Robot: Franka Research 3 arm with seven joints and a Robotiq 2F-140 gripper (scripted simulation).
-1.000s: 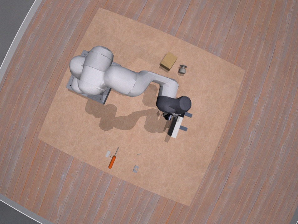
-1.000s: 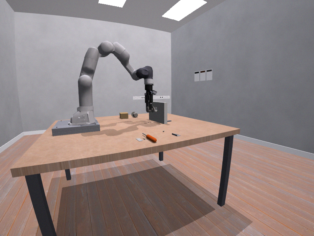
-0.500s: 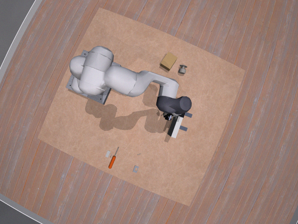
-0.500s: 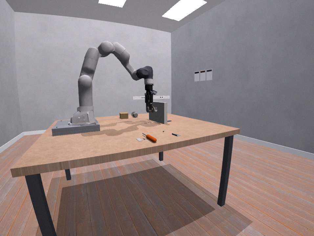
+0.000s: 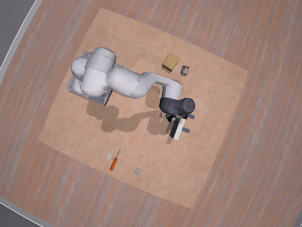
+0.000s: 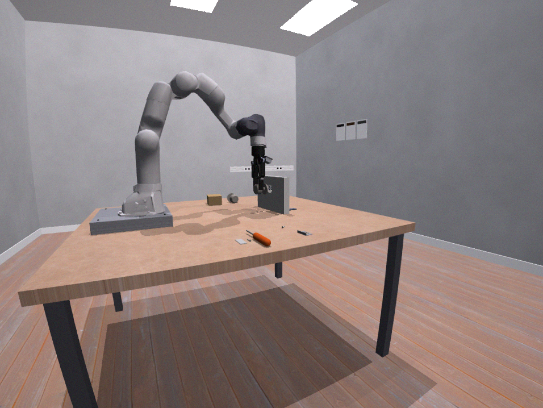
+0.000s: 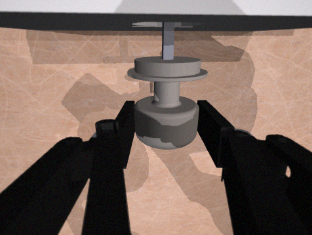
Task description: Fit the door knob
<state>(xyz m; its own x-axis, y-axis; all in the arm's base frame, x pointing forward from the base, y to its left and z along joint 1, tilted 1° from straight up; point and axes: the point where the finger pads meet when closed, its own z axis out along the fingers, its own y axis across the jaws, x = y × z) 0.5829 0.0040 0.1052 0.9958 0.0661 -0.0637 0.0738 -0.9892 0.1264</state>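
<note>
My hand is 90 mm short of the wood slab and 40 mm above it.
</note>
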